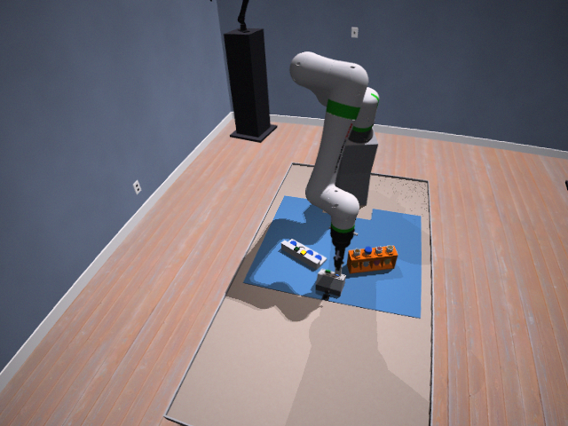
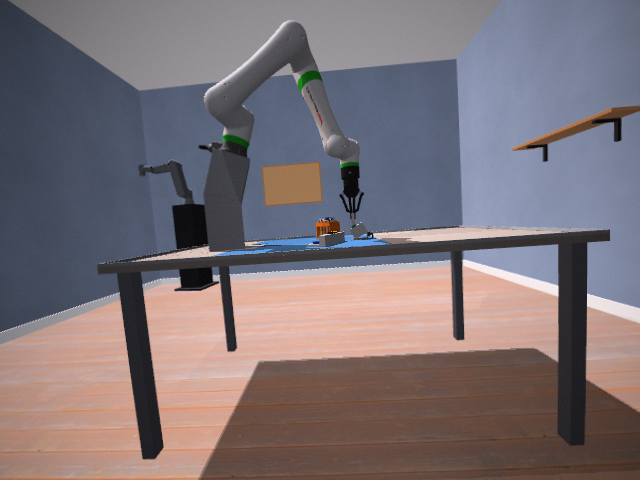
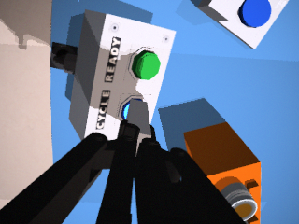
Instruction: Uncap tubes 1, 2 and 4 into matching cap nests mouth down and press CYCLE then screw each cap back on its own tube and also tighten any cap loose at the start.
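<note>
The blue key is 40 mm below my hand. The rest, counted from my hand: green key 50 mm to the right, 30 mm below; then small sloping desk 50 mm below, 20 mm to the right, 20 mm ahead.
</note>
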